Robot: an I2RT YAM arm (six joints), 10 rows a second.
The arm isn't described. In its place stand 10 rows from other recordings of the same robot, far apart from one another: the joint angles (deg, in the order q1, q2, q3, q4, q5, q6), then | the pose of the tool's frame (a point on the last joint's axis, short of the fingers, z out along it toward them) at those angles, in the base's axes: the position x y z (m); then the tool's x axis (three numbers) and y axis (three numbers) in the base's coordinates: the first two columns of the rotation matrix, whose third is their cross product.
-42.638, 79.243, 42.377, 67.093, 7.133, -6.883 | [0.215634 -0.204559 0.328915 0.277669 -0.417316 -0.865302 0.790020 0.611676 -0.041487]
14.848, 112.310, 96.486, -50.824, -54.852, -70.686 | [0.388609 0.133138 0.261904 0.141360 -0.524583 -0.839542 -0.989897 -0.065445 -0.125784]
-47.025, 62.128, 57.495, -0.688, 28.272, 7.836 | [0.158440 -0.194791 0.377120 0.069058 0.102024 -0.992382 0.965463 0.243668 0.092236]
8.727, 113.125, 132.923, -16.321, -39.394, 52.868 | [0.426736 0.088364 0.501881 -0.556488 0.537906 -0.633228 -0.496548 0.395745 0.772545]
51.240, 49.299, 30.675, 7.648, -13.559, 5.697 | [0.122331 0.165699 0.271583 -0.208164 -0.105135 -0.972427 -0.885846 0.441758 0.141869]
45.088, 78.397, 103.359, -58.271, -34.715, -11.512 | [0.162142 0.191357 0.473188 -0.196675 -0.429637 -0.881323 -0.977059 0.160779 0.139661]
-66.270, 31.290, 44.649, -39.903, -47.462, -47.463 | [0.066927 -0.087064 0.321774 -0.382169 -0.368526 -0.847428 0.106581 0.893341 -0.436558]
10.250, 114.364, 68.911, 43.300, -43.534, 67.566 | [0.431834 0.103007 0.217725 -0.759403 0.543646 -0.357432 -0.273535 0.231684 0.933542]
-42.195, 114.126, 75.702, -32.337, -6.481, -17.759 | [0.293990 -0.261103 0.145921 -0.861306 0.371778 -0.346313 0.395967 0.918264 0.000987]
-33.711, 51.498, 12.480, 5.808, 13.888, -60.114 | [0.140500 -0.104013 0.153020 -0.838989 -0.452042 -0.302910 -0.043324 0.610394 -0.790913]
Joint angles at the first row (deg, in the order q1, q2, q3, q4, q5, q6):
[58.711, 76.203, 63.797, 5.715, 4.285, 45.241]
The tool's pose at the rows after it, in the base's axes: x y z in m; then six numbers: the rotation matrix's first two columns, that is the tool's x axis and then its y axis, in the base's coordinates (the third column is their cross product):
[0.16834 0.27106 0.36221 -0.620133 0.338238 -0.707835 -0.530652 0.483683 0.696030]
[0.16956 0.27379 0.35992 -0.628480 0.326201 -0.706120 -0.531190 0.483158 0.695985]
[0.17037 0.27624 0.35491 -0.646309 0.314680 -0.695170 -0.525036 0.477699 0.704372]
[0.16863 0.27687 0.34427 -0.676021 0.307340 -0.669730 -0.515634 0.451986 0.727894]
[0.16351 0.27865 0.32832 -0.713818 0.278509 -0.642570 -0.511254 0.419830 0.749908]
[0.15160 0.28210 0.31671 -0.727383 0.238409 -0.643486 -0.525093 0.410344 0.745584]
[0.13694 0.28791 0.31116 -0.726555 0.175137 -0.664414 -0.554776 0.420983 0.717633]
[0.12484 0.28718 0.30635 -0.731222 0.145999 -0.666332 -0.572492 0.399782 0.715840]
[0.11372 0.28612 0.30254 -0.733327 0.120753 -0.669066 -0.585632 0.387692 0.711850]
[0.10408 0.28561 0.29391 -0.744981 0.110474 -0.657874 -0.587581 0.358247 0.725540]
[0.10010 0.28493 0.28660 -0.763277 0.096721 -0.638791 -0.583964 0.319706 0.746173]
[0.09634 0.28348 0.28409 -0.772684 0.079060 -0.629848 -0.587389 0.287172 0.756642]
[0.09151 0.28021 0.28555 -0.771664 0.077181 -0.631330 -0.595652 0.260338 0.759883]
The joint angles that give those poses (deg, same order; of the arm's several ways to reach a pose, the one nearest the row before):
[58.625, 76.458, 63.895, 5.625, 4.187, 45.027]
[58.623, 77.137, 64.137, 5.493, 3.558, 45.054]
[58.623, 77.728, 63.781, 5.686, 2.619, 45.757]
[58.755, 77.705, 61.432, 7.814, 0.900, 47.517]
[59.423, 77.743, 58.084, 10.606, -1.567, 49.158]
[61.550, 77.442, 55.596, 11.862, -1.770, 48.892]
[64.446, 77.339, 55.132, 10.158, -1.041, 46.983]
[66.354, 76.199, 53.165, 10.982, -1.329, 46.768]
[68.200, 75.125, 51.618, 11.173, -1.072, 46.540]
[69.821, 74.584, 48.937, 13.991, -1.338, 47.524]
[70.248, 74.533, 46.833, 16.872, -3.348, 48.794]
[70.618, 74.098, 45.633, 18.319, -5.149, 49.305]
[71.233, 72.926, 44.636, 19.334, -5.652, 49.390]

